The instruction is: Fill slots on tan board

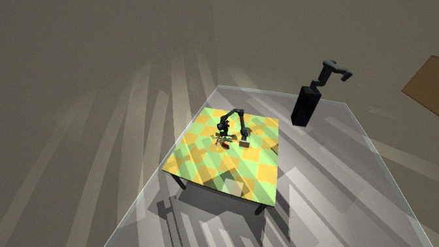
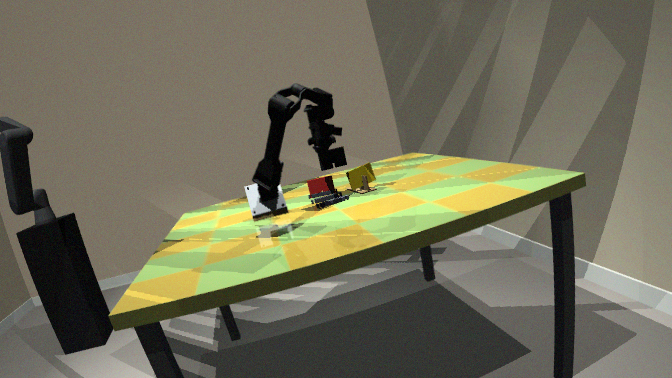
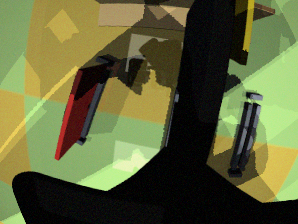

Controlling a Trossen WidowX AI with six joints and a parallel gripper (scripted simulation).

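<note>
The tan board is 110 mm ahead of my gripper tip and 110 mm below it. Round my gripper tip: yellow board: 110 mm ahead, 50 mm to the right, 80 mm below; red board: 20 mm behind, 100 mm to the left, 100 mm below; nearly black board: 30 mm ahead.
</note>
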